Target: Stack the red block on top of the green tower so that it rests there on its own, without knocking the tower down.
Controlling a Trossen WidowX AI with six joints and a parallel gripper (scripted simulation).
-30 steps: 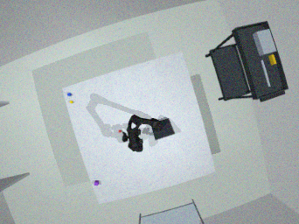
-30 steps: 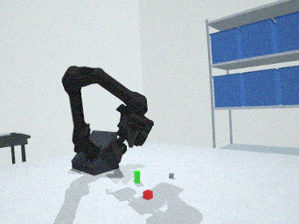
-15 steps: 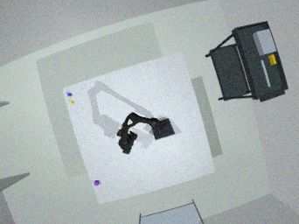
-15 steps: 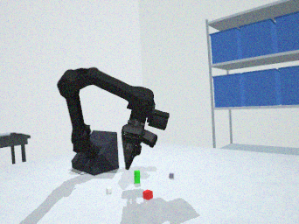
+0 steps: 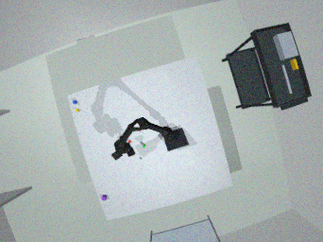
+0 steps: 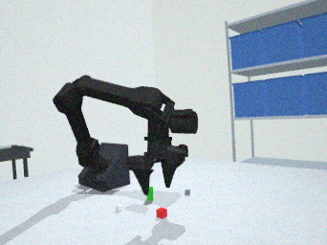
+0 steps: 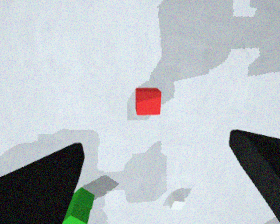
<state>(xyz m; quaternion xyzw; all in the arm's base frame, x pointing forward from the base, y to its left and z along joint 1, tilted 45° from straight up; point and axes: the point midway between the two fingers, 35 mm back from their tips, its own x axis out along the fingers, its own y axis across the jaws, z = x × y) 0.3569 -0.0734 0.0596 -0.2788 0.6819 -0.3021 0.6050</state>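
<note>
Now: gripper tip 60 mm above the red block and 10 mm short of it. The rest, counted from my gripper tip: yellow block 460 mm to the right, 370 mm ahead, 60 mm below; purple block 460 mm ahead, 410 mm to the left, 50 mm below; blue block 540 mm to the right, 360 mm ahead, 50 mm below.
</note>
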